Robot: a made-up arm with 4 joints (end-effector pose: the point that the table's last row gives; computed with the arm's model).
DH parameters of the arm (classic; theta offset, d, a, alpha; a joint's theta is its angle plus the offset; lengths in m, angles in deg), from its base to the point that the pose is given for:
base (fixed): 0 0.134 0 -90
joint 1: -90 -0.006 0.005 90
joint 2: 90 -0.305 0.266 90
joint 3: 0 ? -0.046 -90
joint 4: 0 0.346 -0.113 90
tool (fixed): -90 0.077 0 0
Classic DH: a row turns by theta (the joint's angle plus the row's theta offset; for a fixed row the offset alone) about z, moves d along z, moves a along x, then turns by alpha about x.
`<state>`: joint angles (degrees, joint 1 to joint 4).
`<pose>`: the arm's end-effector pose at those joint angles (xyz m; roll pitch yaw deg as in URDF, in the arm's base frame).
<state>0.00 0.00 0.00 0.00</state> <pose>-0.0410 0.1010 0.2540 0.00 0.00 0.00</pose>
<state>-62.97 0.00 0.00 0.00</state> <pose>-0.1255 0.1010 0.1520 0.00 -62.97 0.00</pose>
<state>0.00 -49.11 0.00 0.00</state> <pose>-0.0410 -0.0229 0.2952 49.11 0.00 0.00</pose>
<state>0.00 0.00 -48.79 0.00</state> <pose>-0.0426 0.4155 0.2540 0.00 0.00 -48.79</pose>
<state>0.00 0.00 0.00 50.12</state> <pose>-0.0410 0.2006 0.3131 -50.12 0.00 0.00</pose>
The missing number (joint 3, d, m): 0.038
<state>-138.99 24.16 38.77 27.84</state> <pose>-0.1867 0.0258 0.0779 166.04 -44.83 126.33</pose>
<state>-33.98 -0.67 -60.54 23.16</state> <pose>-0.0663 0.5006 0.2873 7.49 -15.45 -64.59</pose>
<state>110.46 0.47 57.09 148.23</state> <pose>0.0202 0.0190 0.0828 -34.31 30.44 103.17</pose>
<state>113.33 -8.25 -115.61 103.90</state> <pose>-0.0050 0.5236 -0.4138 140.10 -26.62 -86.64</pose>
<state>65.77 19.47 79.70 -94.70</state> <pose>0.1094 -0.1223 -0.2058 160.79 17.32 103.67</pose>
